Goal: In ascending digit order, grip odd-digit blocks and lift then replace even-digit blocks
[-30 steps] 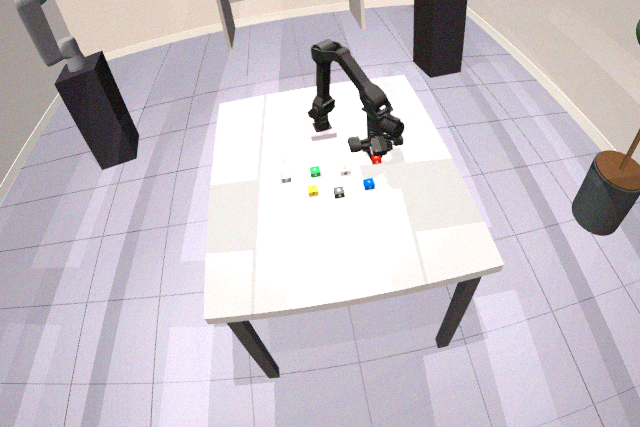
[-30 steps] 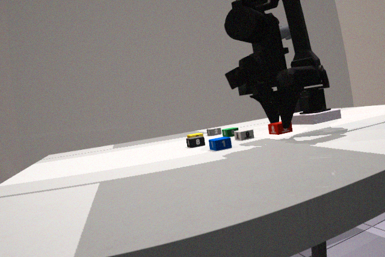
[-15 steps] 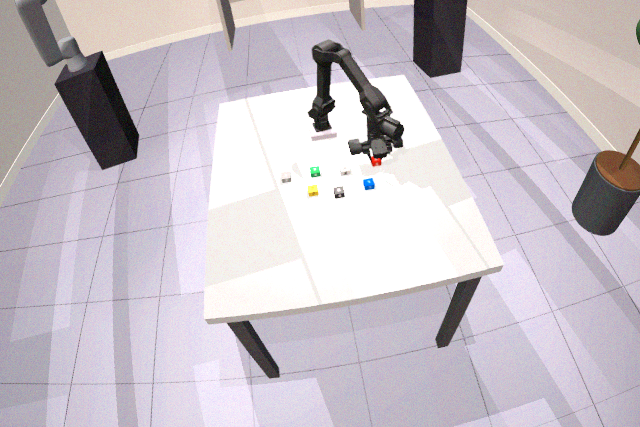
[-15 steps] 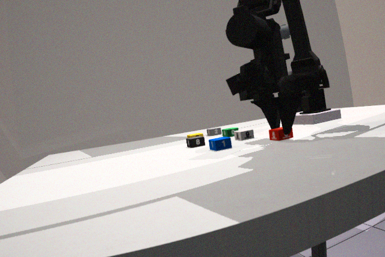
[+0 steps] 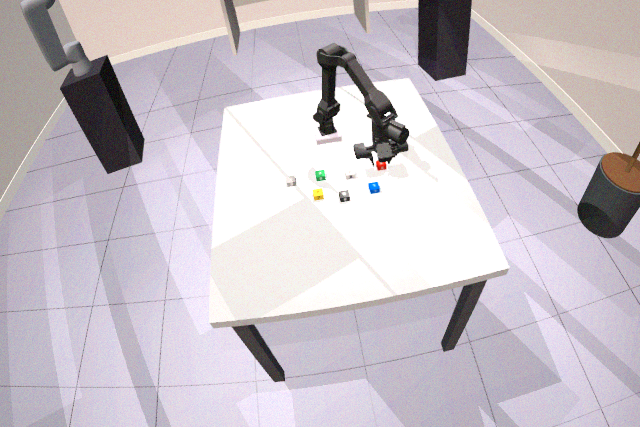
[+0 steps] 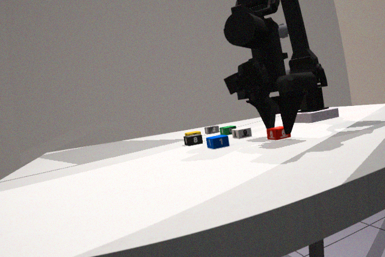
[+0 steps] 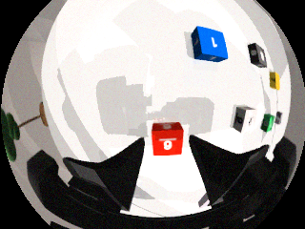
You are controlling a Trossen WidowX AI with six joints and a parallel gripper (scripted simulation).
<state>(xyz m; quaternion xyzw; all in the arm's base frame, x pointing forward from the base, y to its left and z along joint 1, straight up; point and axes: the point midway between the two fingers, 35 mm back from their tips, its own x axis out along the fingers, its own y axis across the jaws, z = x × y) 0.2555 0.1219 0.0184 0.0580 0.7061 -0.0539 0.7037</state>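
The red block lies right at my gripper tip. Round my gripper tip: black block (90 mm ahead, 170 mm to the right); then white-grey block (120 mm to the right); then blue block (100 mm ahead, 70 mm to the right).
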